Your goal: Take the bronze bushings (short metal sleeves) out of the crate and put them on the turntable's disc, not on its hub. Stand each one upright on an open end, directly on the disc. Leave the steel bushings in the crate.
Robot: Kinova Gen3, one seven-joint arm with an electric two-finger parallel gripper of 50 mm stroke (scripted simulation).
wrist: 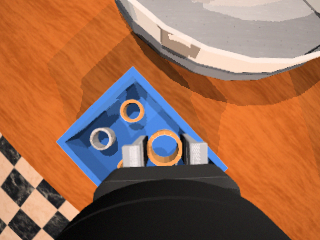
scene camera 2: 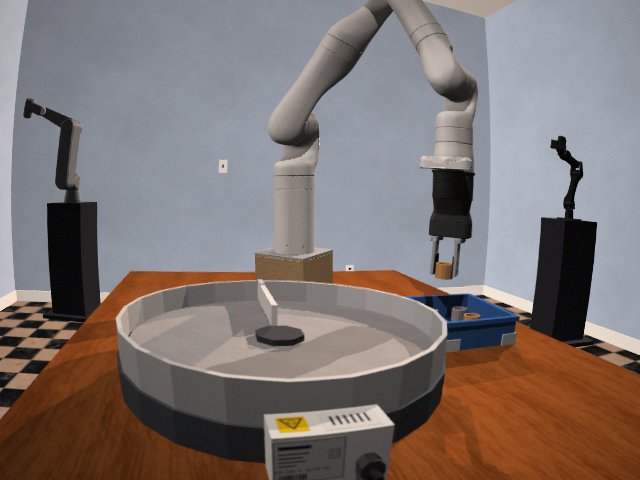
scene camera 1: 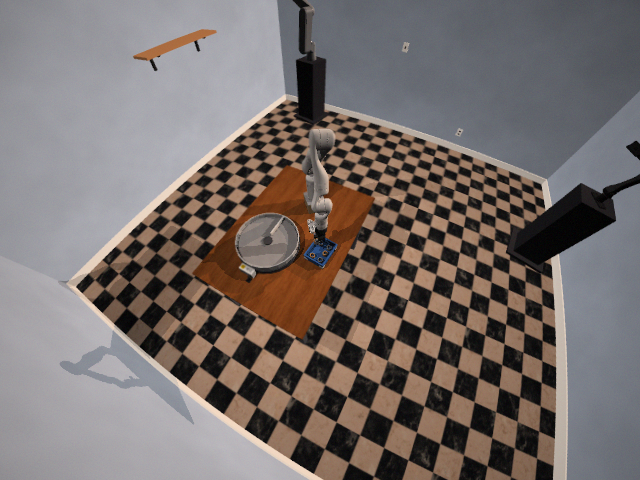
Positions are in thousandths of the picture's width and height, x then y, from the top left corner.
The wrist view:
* gripper: 514, 606
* blue crate: 305, 685
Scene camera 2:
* gripper: 695, 572
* blue crate: 777, 682
